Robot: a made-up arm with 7 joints.
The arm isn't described. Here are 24 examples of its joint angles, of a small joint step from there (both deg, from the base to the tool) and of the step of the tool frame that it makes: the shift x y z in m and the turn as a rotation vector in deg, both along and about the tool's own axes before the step.
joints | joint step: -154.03 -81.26 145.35 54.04 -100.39 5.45 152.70 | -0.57 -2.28 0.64 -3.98 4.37 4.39 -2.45
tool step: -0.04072 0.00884 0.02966 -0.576 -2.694 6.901
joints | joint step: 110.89 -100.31 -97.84 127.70 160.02 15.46 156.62 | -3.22 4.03 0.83 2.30 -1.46 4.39 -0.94
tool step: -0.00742 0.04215 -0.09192 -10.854 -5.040 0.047
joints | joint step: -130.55 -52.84 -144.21 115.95 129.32 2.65 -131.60 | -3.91 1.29 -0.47 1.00 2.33 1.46 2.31
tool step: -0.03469 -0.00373 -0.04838 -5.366 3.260 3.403
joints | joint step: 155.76 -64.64 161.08 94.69 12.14 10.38 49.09 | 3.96 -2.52 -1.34 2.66 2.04 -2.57 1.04
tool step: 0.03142 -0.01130 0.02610 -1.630 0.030 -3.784
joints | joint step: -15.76 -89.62 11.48 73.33 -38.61 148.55 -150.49 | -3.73 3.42 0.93 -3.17 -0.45 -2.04 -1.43
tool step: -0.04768 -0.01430 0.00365 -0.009 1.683 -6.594
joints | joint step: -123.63 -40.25 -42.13 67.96 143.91 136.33 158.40 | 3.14 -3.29 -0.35 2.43 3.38 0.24 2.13
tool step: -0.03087 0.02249 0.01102 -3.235 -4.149 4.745
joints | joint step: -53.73 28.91 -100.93 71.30 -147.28 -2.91 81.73 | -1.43 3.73 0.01 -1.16 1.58 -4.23 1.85
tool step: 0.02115 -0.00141 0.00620 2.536 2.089 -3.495
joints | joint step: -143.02 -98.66 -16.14 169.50 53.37 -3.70 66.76 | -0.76 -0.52 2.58 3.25 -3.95 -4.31 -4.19
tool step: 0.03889 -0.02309 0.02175 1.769 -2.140 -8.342
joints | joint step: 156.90 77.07 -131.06 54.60 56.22 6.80 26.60 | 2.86 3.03 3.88 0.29 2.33 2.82 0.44
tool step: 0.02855 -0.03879 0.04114 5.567 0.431 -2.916
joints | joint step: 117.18 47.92 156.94 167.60 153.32 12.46 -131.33 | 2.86 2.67 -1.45 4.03 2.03 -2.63 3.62
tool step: -0.01657 0.01793 -0.06397 -5.559 4.008 4.028
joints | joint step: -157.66 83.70 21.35 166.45 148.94 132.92 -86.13 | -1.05 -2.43 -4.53 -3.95 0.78 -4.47 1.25
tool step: -0.01400 -0.01283 -0.00908 1.924 0.627 7.493
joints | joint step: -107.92 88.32 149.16 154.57 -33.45 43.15 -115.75 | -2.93 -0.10 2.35 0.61 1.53 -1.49 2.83
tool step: -0.03730 -0.03861 -0.02577 -1.302 1.092 6.508
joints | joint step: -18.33 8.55 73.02 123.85 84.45 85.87 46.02 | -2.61 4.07 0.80 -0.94 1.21 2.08 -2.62
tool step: -0.00156 -0.04251 -0.03685 1.709 0.918 -3.291
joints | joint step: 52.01 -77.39 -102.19 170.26 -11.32 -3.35 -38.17 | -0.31 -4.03 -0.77 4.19 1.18 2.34 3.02
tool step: -0.06053 -0.02290 0.01968 1.886 2.037 5.345
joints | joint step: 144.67 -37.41 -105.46 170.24 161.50 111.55 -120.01 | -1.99 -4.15 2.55 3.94 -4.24 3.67 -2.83
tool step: -0.00913 0.04174 -0.04680 1.723 -3.359 -9.398
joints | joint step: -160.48 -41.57 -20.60 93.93 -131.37 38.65 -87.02 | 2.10 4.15 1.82 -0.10 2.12 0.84 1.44
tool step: -0.06207 -0.01540 -0.02798 -3.087 0.472 4.816
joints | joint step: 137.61 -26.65 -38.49 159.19 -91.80 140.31 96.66 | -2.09 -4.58 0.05 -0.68 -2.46 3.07 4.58
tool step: 0.01116 0.04873 -0.03085 -1.385 6.467 8.803
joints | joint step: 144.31 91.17 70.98 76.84 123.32 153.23 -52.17 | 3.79 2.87 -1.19 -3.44 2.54 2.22 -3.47
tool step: 0.00503 -0.06462 0.00417 -7.215 -3.958 -4.115
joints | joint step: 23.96 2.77 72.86 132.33 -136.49 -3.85 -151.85 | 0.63 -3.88 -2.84 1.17 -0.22 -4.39 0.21
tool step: 0.02074 -0.01976 0.02199 4.008 -3.958 -1.330
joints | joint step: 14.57 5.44 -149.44 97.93 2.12 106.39 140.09 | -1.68 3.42 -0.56 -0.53 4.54 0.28 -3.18
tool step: -0.01265 -0.01094 -0.01989 3.542 -2.110 0.110
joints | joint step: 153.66 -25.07 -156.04 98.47 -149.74 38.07 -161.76 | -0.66 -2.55 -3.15 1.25 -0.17 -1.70 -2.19
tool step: -0.04728 0.01798 -0.01351 -0.386 -5.131 1.565
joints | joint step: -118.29 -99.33 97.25 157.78 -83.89 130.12 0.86 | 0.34 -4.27 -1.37 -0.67 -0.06 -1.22 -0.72
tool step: 0.00678 -0.05100 0.00380 -4.767 -1.017 2.501
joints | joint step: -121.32 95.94 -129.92 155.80 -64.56 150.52 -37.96 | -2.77 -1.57 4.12 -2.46 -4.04 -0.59 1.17
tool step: 0.03672 0.00848 -0.03758 2.654 -3.072 3.911
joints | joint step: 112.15 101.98 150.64 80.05 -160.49 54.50 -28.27 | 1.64 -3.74 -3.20 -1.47 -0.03 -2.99 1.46
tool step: 0.02777 0.01004 -0.07297 -7.496 -2.843 -1.298
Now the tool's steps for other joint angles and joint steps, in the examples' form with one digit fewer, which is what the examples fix.
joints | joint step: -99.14 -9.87 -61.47 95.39 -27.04 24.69 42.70 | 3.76 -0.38 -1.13 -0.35 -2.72 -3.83 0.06
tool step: 0.0281 -0.0086 0.0076 -1.59 -0.96 -5.02
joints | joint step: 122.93 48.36 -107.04 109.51 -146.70 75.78 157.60 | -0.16 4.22 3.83 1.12 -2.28 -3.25 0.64
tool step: 0.0779 -0.0175 -0.0311 1.72 6.80 -4.90
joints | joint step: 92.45 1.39 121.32 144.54 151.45 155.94 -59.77 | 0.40 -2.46 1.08 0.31 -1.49 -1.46 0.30
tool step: -0.0242 -0.0144 0.0200 -2.30 2.52 0.82
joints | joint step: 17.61 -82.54 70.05 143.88 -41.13 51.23 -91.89 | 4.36 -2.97 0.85 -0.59 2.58 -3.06 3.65
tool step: -0.0307 -0.0791 -0.0049 -2.22 3.19 9.43
